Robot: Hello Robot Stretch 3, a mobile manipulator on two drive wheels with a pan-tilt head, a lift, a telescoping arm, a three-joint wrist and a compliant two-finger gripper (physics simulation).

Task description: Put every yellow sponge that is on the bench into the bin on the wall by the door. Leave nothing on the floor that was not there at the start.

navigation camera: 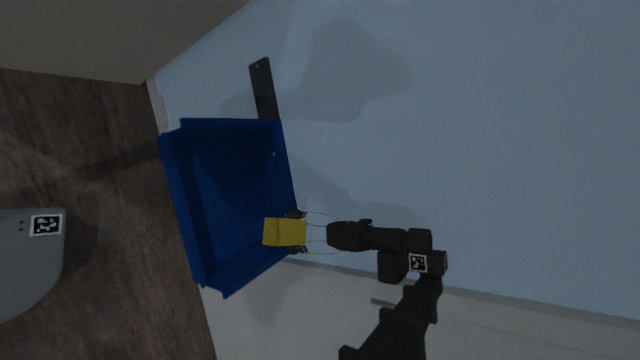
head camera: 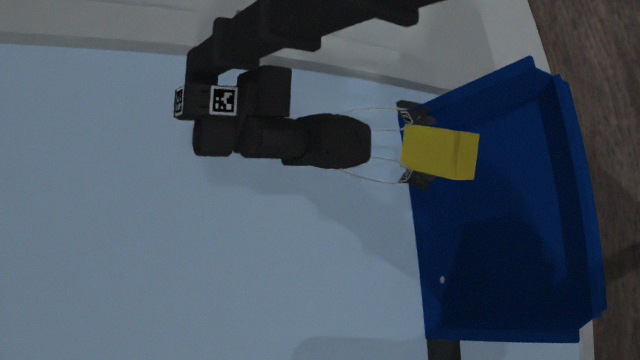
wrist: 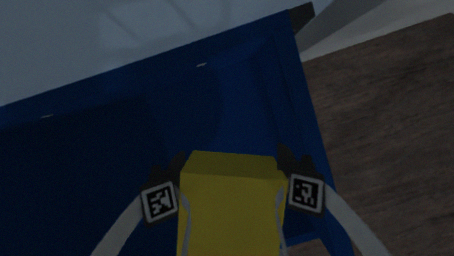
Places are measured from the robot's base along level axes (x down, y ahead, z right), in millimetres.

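Where they show: gripper, between the fingertips: [wrist: 231, 165].
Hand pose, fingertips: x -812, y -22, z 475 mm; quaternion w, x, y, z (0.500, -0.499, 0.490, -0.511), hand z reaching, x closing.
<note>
Each offset is from my fingertips to the top centre of the thing. Level surfaces: height alone.
My gripper [head camera: 424, 148] [navigation camera: 297, 231] [wrist: 231, 165] is shut on a yellow sponge {dx -54, dy +5, dz -38 mm} [head camera: 465, 155] [navigation camera: 272, 232] [wrist: 230, 215], a block with a finger on each side of it. The blue bin {dx +56, dy +165, dz -78 mm} [head camera: 582, 200] [navigation camera: 175, 185] [wrist: 306, 125] is an open tray on the wall. The sponge overlaps the bin's opening near one end wall in the head and navigation views, and the bin lies behind it in the wrist view. Its exact height relative to the rim is hard to tell. The bench does not show.
A dark strip [head camera: 444, 350] [navigation camera: 264, 90] [wrist: 302, 17] is on the light blue wall [head camera: 200, 275] [navigation camera: 475, 125] behind the bin. A pale surface with a small bar [navigation camera: 383, 302] adjoins that wall. Wooden floor {dx +812 mm} [head camera: 620, 125] [navigation camera: 115, 200] [wrist: 390, 125] is below. My grey base [navigation camera: 30, 270] shows at the left.
</note>
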